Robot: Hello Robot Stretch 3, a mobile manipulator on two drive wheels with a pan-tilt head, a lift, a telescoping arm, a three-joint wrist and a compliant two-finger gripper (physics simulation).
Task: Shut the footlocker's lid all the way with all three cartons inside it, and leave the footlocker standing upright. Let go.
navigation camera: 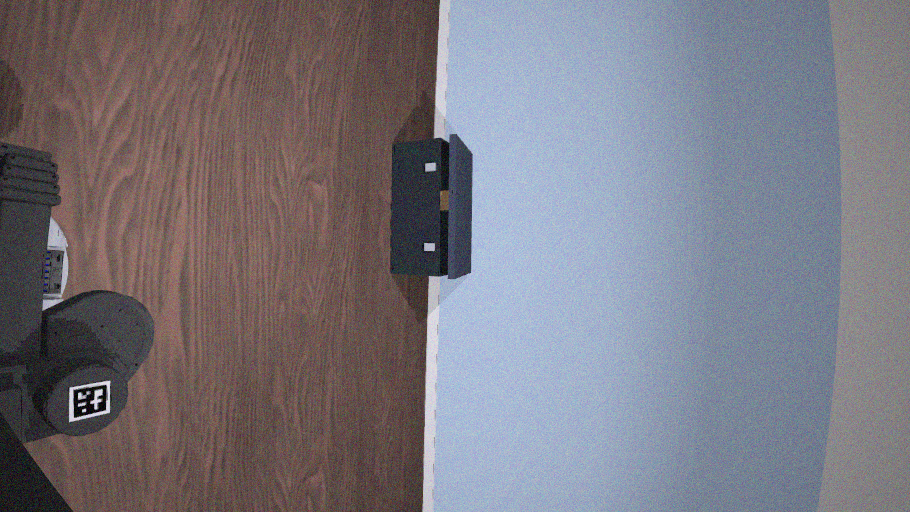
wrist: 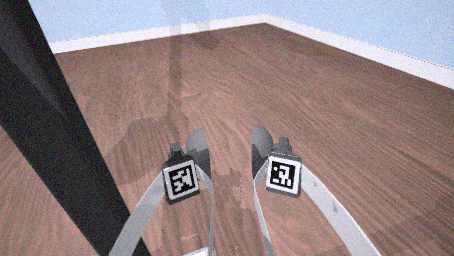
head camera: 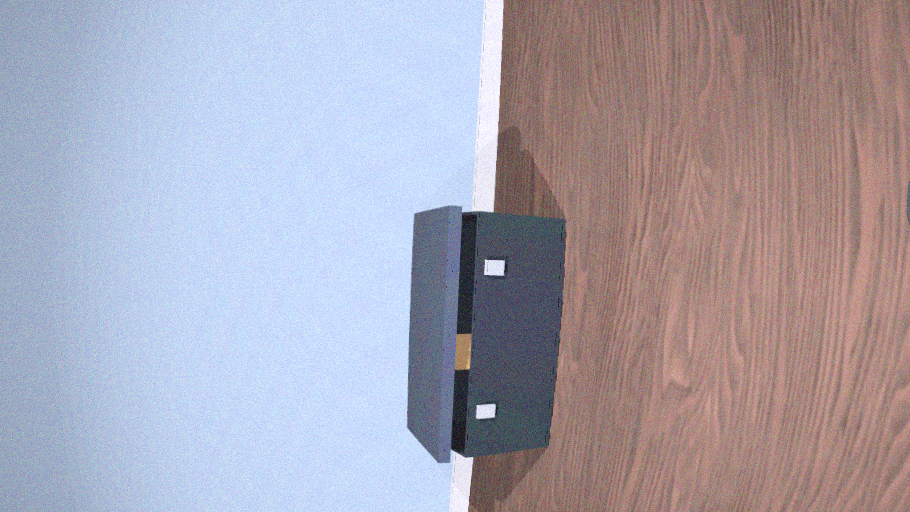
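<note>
The dark footlocker (head camera: 516, 343) (navigation camera: 412, 206) stands upright on the floor against the wall, with two pale latches on its front. Its grey-blue lid (head camera: 431, 331) (navigation camera: 460, 206) is partly open, with a gap along the front edge. Part of a tan carton (head camera: 463, 351) (navigation camera: 444, 200) shows in that gap. The other two cartons cannot be made out; the lid and the dark inside hide the rest. My gripper (wrist: 229, 145) is open and empty above the floor in the wrist view, away from the footlocker, which does not show there.
A light blue wall (head camera: 254, 254) (navigation camera: 636, 254) with a white baseboard (head camera: 488, 95) (navigation camera: 429, 394) runs behind the footlocker. My wrist (navigation camera: 95, 343) shows at the left of the navigation view. A black bar (wrist: 55, 115) crosses the left of the wrist view, with a room corner beyond.
</note>
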